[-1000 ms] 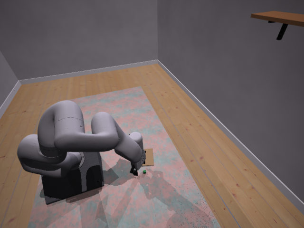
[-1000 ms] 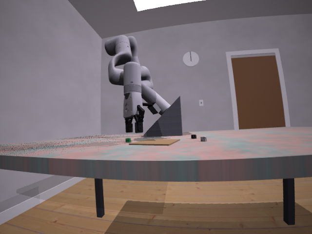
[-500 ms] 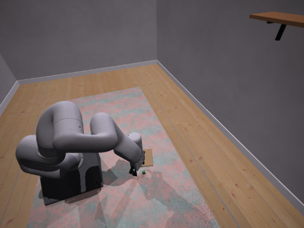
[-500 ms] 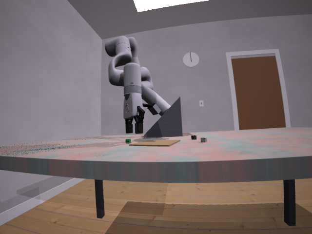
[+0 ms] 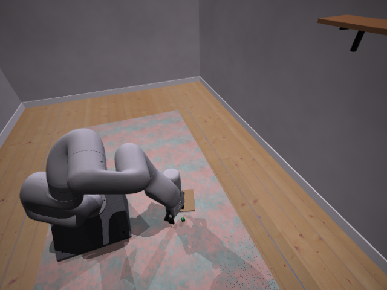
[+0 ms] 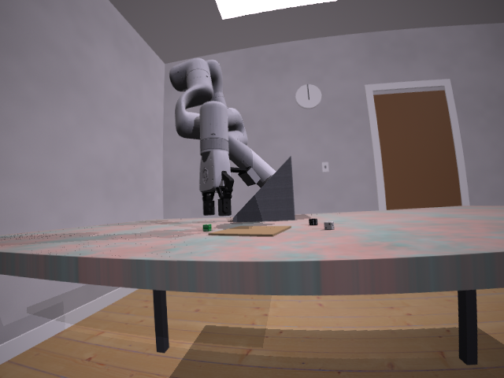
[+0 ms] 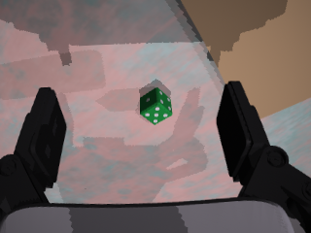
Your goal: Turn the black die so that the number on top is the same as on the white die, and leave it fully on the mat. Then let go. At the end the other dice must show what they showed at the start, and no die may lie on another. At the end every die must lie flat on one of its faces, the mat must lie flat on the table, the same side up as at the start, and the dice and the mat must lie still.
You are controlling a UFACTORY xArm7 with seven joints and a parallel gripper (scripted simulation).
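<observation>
The green die is 4 cm below my hand, 3 cm ahead of it and 1 cm to the right of it. The rest, counted from my hand: tan mat (10 cm to the left, 4 cm below, 4 cm ahead); then white die (27 cm to the left, 5 cm ahead, 4 cm below); then black die (24 cm to the left, 5 cm behind, 4 cm below).
</observation>
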